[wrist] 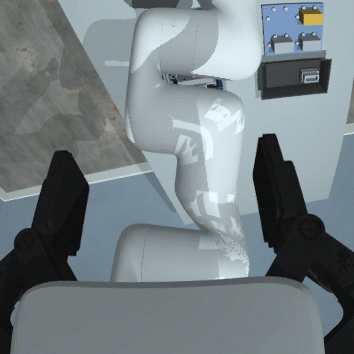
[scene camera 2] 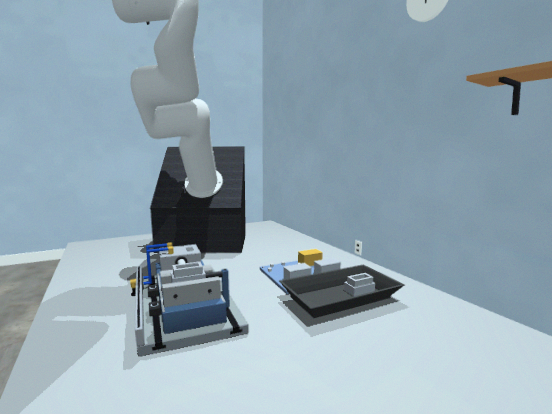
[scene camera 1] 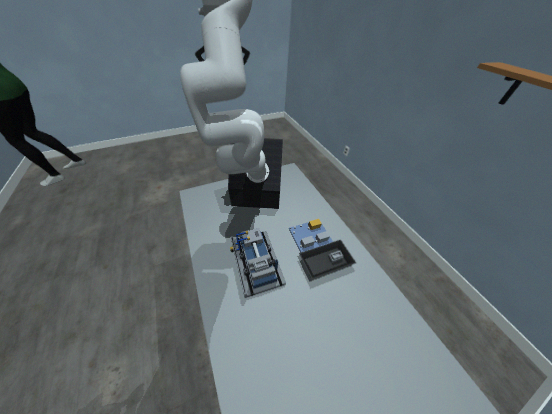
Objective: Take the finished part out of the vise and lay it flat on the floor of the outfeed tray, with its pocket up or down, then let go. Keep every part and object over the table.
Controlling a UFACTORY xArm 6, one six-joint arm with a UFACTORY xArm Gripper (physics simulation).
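Places are measured from the arm's base along level axes (x back, y up, z left), in centimetres.
Pixels of known places: gripper, fingertip midpoint: (wrist: 164,160) (scene camera 2: 164,24); arm's base, link origin: (scene camera 2: 203,183).
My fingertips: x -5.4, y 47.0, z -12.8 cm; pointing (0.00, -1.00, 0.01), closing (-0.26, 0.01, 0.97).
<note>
Ahead of a thing's pixels: the offset from my fingertips to its middle. "pt": to the spot under its first point.
The finished part {dx -39.7, dy -59.2, dz -7.3 cm} (scene camera 1: 260,263) (scene camera 2: 188,271), a light grey stepped block with its pocket up, sits between the jaws of the vise {dx -33.0, dy -64.0, dz -6.5 cm} (scene camera 1: 263,274) (scene camera 2: 191,293). The arm hides most of the vise in the wrist view. The dark outfeed tray (scene camera 1: 316,263) (scene camera 2: 320,299) (wrist: 282,75) stands beside the vise. Another grey pocketed part {dx -49.8, dy -66.0, dz +28.8 cm} (scene camera 1: 336,256) (scene camera 2: 360,283) (wrist: 310,76) lies in it, pocket up, toward the end far from the vise. My gripper (scene camera 1: 222,54) (wrist: 164,160) is open and empty, high up and far from the vise and tray.
A blue plate {dx -32.8, dy -68.5, dz +26.0 cm} (scene camera 1: 300,231) (wrist: 280,25) adjoins the tray, carrying two grey blocks {dx -36.3, dy -66.3, dz +21.1 cm} (scene camera 2: 297,271) {dx -37.5, dy -66.3, dz +29.9 cm} (scene camera 2: 327,267) and a yellow block {dx -28.7, dy -66.3, dz +31.3 cm} (scene camera 1: 315,224) (scene camera 2: 310,257) (wrist: 311,17). Blue hoses with yellow ends {pt dx -24.5, dy -60.8, dz -11.7 cm} (scene camera 2: 148,262) rise at the vise's side. A person (scene camera 1: 20,110) stands at the left.
</note>
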